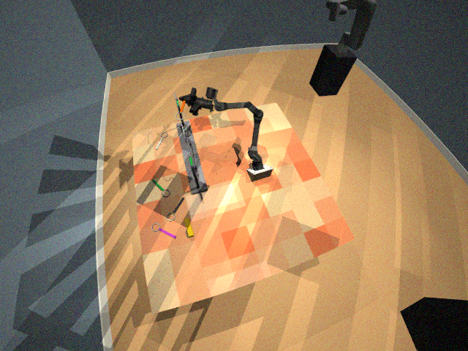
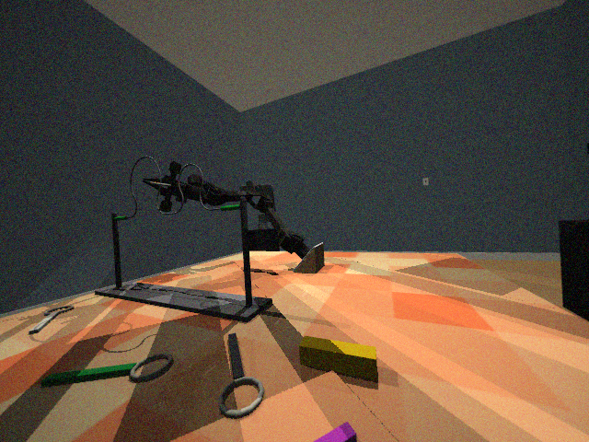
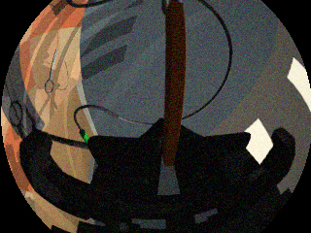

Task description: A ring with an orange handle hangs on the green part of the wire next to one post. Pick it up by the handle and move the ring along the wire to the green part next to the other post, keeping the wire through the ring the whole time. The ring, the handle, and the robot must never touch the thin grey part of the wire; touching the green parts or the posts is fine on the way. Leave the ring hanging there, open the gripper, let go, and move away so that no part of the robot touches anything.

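The ring with orange handle lies 1 cm behind my gripper tip, 9 cm to the left of it and 2 cm below it. The rest, counted from my gripper tip: yellow block: 9 cm ahead, 69 cm to the left, 38 cm below.
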